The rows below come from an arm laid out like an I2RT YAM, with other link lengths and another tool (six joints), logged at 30 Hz.
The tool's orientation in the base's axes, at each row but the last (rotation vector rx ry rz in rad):
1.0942 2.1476 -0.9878
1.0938 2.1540 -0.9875
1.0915 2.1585 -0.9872
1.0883 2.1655 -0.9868
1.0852 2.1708 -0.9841
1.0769 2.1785 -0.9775
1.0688 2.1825 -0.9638
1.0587 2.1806 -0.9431
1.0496 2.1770 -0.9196
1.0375 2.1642 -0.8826
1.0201 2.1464 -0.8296
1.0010 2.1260 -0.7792
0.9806 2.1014 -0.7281
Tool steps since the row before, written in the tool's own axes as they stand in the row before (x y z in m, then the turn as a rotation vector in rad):
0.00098 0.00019 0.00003 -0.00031 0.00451 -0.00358
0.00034 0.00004 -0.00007 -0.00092 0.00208 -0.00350
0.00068 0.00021 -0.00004 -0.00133 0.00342 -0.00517
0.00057 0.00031 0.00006 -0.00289 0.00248 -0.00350
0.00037 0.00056 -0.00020 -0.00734 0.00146 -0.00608
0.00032 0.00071 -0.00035 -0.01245 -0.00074 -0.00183
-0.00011 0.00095 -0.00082 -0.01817 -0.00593 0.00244
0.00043 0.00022 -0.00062 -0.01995 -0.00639 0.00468
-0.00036 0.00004 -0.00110 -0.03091 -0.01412 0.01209
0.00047 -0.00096 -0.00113 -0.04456 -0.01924 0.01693
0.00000 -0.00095 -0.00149 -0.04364 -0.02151 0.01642
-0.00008 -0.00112 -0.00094 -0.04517 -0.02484 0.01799
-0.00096 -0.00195 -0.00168 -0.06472 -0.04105 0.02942
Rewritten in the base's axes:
-0.00036 0.00049 -0.00079 0.00349 0.00454 0.00069
-0.00016 0.00023 -0.00022 0.00180 0.00321 0.00197
-0.00020 0.00043 -0.00054 0.00293 0.00489 0.00277
-0.00004 0.00034 -0.00055 0.00320 0.00248 0.00322
0.00024 0.00056 -0.00035 0.00447 0.00207 0.00829
0.00036 0.00072 -0.00028 0.00602 -0.00451 0.01012
0.00073 0.00100 0.00023 0.00551 -0.01267 0.01343
-0.00015 0.00077 0.00000 0.00646 -0.01541 0.01348
0.00003 0.00070 0.00092 0.00741 -0.02953 0.01933
-0.00127 0.00060 0.00065 0.01149 -0.04166 0.02783
-0.00116 0.00063 0.00117 0.00903 -0.04203 0.02808
-0.00116 0.00006 0.00089 0.00755 -0.04560 0.02906
-0.00172 -0.00028 0.00213 0.00768 -0.07100 0.04049

